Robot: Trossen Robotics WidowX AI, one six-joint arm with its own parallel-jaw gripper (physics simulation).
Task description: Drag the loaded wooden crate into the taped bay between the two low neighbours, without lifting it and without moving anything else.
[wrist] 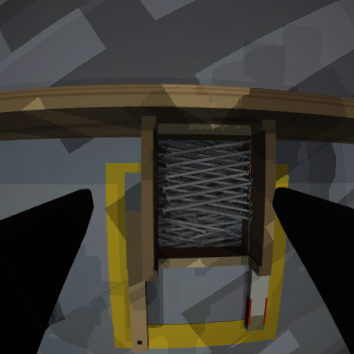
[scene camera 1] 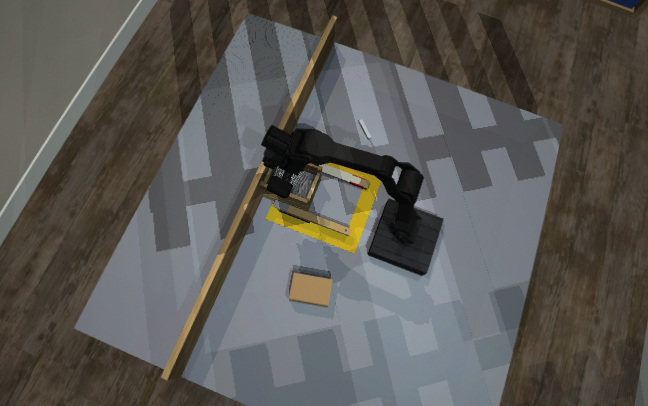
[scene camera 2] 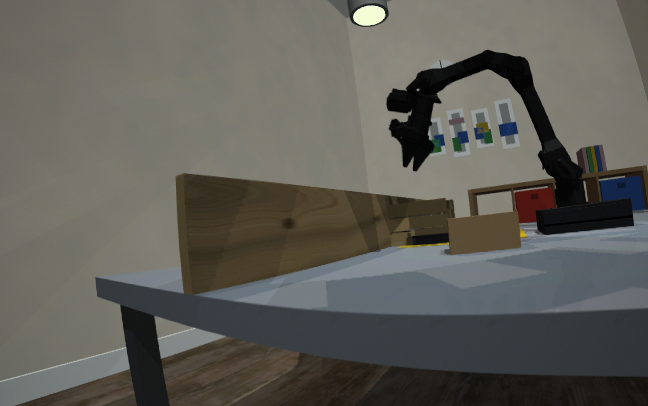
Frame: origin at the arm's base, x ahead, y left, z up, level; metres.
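Seen in the pictures: gripper, between the fingertips: (wrist: 185, 197) (scene camera 1: 281, 171) (scene camera 2: 409, 169); arm's base, origin of its link: (scene camera 1: 403, 234) (scene camera 2: 572, 205).
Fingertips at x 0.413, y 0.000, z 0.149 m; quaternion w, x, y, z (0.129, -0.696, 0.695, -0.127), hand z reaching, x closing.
Observation:
Pixels of each thing's top centre, then the offset from my fingertips to it.
- wooden crate, centre of its top: (wrist: 210, 200) (scene camera 2: 421, 202) (scene camera 1: 291, 175) dz -0.093, dx -0.015, dy -0.032 m
- light wooden strip, centre of its top: (wrist: 135, 271) (scene camera 2: 456, 224) (scene camera 1: 312, 217) dz -0.162, dx -0.120, dy +0.052 m
- white piece with red marks, centre of its top: (wrist: 261, 264) (scene camera 1: 335, 172) dz -0.190, dx -0.132, dy -0.135 m
- tan box, centre of its top: (scene camera 2: 480, 215) (scene camera 1: 310, 289) dz -0.145, dx -0.199, dy +0.268 m
- thin white stick, centre of its top: (scene camera 1: 366, 132) dz -0.193, dx -0.182, dy -0.322 m
The wooden crate (scene camera 1: 314, 187) (scene camera 2: 429, 206) (wrist: 148, 200) is loaded with grey nails (scene camera 1: 301, 185) (wrist: 205, 175). Its far end is against or very near the long board. It reaches partway into the yellow tape outline (scene camera 1: 365, 205) (scene camera 2: 422, 245) (wrist: 200, 336). The two low neighbours, a light wooden strip (scene camera 1: 325, 220) (wrist: 139, 310) and a white piece with red marks (scene camera 1: 345, 176) (wrist: 259, 295), show past its near end, one on each side. My gripper (scene camera 2: 410, 169) (wrist: 185, 197) is open and empty, pointing down, well above the crate. In scene camera 1 the wrist partly hides the crate.
A long upright board (scene camera 1: 215, 270) (scene camera 2: 270, 230) (wrist: 210, 95) crosses the table behind the crate. A tan box (scene camera 1: 310, 289) (scene camera 2: 484, 232) stands to one side of the bay. A thin white stick (scene camera 1: 365, 129) lies on the other side. The black robot base (scene camera 1: 405, 240) (scene camera 2: 585, 216) stands beyond the bay's near end.

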